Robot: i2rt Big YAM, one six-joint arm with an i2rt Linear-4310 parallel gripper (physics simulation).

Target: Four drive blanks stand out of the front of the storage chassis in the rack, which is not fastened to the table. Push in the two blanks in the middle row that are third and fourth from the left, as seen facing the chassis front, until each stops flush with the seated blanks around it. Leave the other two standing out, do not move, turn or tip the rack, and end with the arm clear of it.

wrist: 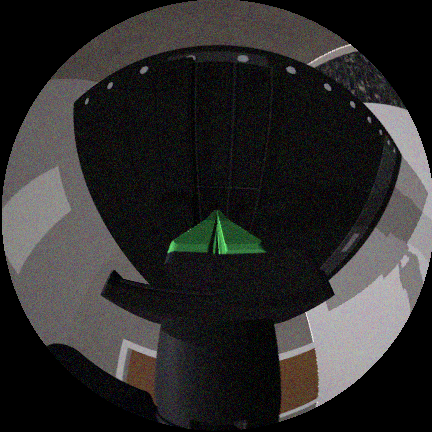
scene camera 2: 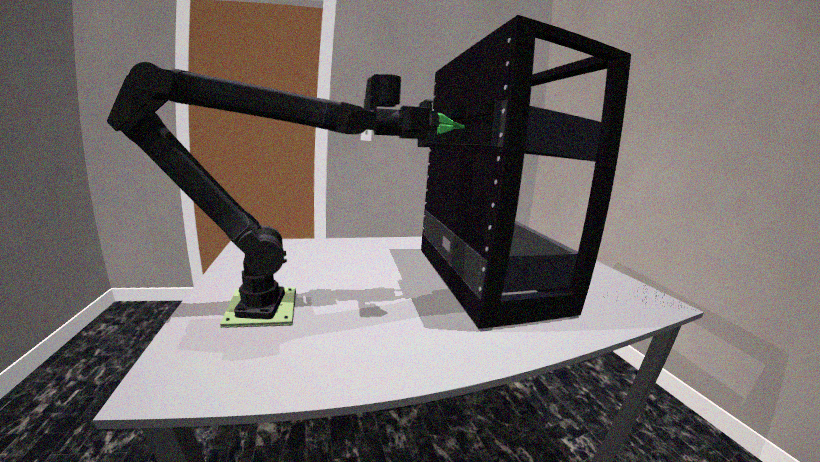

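Pixels of known places: gripper, fingertip midpoint: (wrist: 217, 214) (scene camera 2: 463, 127); arm's base at its link origin: (scene camera 2: 261, 303).
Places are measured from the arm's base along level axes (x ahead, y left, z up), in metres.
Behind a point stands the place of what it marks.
Note:
The black rack (scene camera 2: 492, 229) @(x 0.476, y -0.077, z 0.214 m) stands upright on the table. The storage chassis (scene camera 2: 562, 133) @(x 0.624, y -0.047, z 0.417 m) sits in its upper part, its side showing through the open rack side. In the wrist view the dark chassis front (wrist: 215, 125) @(x 0.454, y -0.001, z 0.414 m) fills the middle, with thin lines between blanks; it is too dark to tell which blanks stand out. My gripper (scene camera 2: 463, 126) @(x 0.447, y 0.083, z 0.411 m) (wrist: 217, 214) @(x 0.447, y 0.083, z 0.411 m) is shut and empty, its green fingertips pointing at the chassis front. The tips are at or very close to the front; contact cannot be told.
A lighter panel unit (scene camera 2: 467, 261) @(x 0.468, y 0.013, z 0.112 m) (wrist: 350, 242) @(x 0.456, y 0.163, z 0.100 m) sits low in the rack. The arm's base is on a green plate (scene camera 2: 229, 319) @(x -0.048, y -0.071, z 0.000 m) on the white table (scene camera 2: 344, 367) @(x 0.202, y -0.187, z -0.012 m). A brown door (scene camera 2: 252, 51) is in the wall behind the arm.

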